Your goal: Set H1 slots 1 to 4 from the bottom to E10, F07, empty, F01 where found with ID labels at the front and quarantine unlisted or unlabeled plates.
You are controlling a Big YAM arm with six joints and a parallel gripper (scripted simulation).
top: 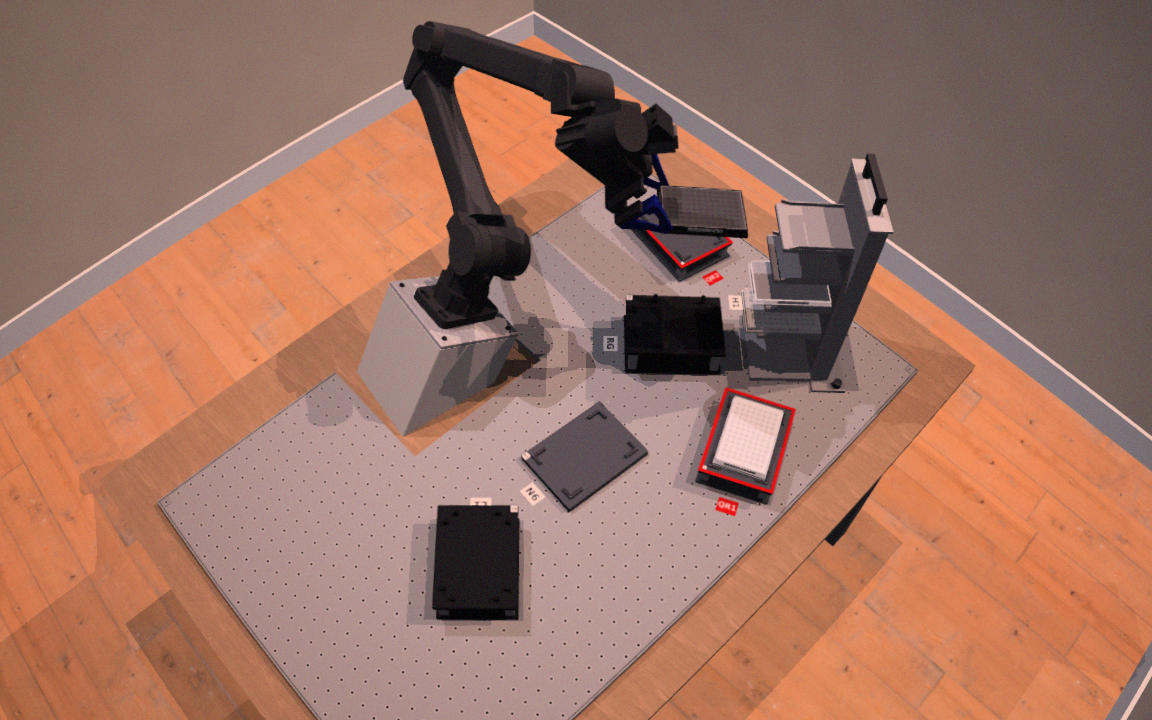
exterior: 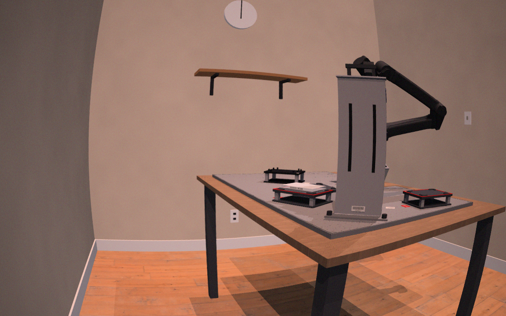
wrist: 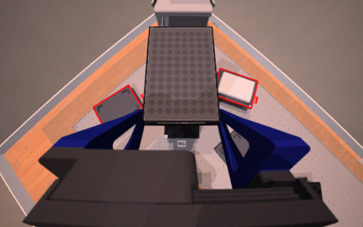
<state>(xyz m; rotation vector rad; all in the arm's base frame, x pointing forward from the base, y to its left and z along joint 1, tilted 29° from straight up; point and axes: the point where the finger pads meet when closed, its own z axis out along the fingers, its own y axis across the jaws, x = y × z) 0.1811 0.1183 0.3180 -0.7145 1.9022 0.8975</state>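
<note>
The black plate is 40 mm ahead of my hand, 40 mm to the left of it and 10 mm below it. The rest, counted from my hand: H1 deck label: 40 mm ahead, 190 mm to the left, 340 mm below; black regrip nest RG: 30 mm ahead, 30 mm to the left, 280 mm below; hotel back wall: 190 mm ahead, 230 mm to the left, 150 mm below.
</note>
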